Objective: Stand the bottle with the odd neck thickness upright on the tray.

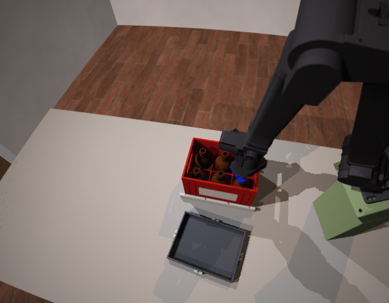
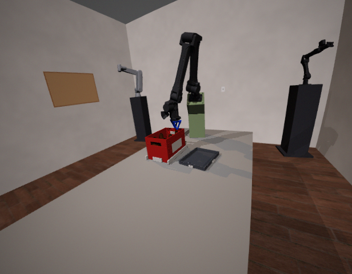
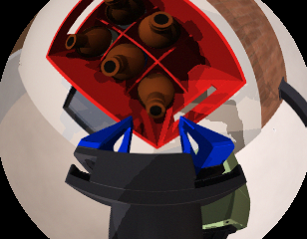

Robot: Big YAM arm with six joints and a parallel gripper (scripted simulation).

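The crate lies 110 mm below my hand, 80 mm ahead of it and 60 mm to the right of it. The rest, counted from my hand: dark grey tray: 210 mm to the left, 180 mm below, 130 mm ahead; then brown bottle: 170 mm ahead, 110 mm below, 30 mm to the right.
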